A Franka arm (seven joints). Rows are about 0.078 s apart.
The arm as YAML. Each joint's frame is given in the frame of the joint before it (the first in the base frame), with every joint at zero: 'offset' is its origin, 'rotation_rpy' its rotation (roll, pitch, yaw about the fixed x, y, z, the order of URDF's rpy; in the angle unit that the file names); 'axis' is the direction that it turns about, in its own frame. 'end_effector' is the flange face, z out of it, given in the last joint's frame.
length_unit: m
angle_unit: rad
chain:
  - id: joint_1
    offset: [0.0, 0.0, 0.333]
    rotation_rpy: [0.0, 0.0, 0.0]
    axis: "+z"
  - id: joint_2
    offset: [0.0, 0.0, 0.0]
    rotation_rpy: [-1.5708, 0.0, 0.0]
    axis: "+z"
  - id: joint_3
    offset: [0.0, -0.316, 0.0]
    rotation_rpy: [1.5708, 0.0, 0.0]
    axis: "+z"
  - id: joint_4
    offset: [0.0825, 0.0, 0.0]
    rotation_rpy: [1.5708, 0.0, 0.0]
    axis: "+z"
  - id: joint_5
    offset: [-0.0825, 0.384, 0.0]
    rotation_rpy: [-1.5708, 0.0, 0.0]
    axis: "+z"
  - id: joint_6
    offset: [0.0, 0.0, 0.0]
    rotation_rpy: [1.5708, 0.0, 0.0]
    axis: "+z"
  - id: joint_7
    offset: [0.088, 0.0, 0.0]
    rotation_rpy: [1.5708, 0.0, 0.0]
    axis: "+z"
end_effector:
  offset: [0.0, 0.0, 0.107]
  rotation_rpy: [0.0, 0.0, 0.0]
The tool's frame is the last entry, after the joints.
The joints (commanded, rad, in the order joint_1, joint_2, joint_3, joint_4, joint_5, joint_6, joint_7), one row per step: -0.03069 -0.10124 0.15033 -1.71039 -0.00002 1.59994 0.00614; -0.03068 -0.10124 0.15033 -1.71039 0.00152 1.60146 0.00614; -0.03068 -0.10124 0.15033 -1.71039 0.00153 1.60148 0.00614; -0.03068 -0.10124 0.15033 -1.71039 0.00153 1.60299 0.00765; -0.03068 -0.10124 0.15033 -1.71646 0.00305 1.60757 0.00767; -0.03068 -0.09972 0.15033 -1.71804 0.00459 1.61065 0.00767; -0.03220 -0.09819 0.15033 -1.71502 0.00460 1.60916 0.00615; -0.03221 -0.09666 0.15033 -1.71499 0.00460 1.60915 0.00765; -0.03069 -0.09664 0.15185 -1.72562 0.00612 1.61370 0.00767; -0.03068 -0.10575 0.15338 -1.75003 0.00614 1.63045 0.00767; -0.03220 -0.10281 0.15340 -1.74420 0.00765 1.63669 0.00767; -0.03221 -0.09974 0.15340 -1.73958 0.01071 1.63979 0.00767; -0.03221 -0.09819 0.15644 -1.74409 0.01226 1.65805 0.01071; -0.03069 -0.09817 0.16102 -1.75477 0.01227 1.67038 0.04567
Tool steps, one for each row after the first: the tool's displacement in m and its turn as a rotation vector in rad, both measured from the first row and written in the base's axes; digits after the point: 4 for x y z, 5 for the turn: 0.0001 0.0002 0.0001 0.00171 -0.00133 -0.00003; 0.0001 0.0002 0.0001 0.00172 -0.00135 -0.00003; 0.0003 0.0002 0.0003 0.00189 -0.00287 -0.00152; 0.0005 0.0004 -0.0022 0.00322 -0.00121 -0.00164; 0.0012 0.0005 -0.0035 0.00497 -0.00100 -0.00170; 0.0017 -0.0003 -0.0030 0.00522 -0.00097 -0.00167; 0.0021 -0.0003 -0.0038 0.00526 0.00052 -0.00319; 0.0019 0.0014 -0.0084 0.00588 0.00677 -0.00038; -0.0001 0.0022 -0.0139 0.00453 0.00527 0.00093; 0.0018 0.0018 -0.0121 0.00757 -0.00359 -0.00051; 0.0031 0.0021 -0.0112 0.01163 -0.00782 -0.00063; 0.0050 0.0041 -0.0126 0.01459 -0.01974 -0.00070; 0.0053 0.0075 -0.0166 0.01448 -0.02161 -0.02970
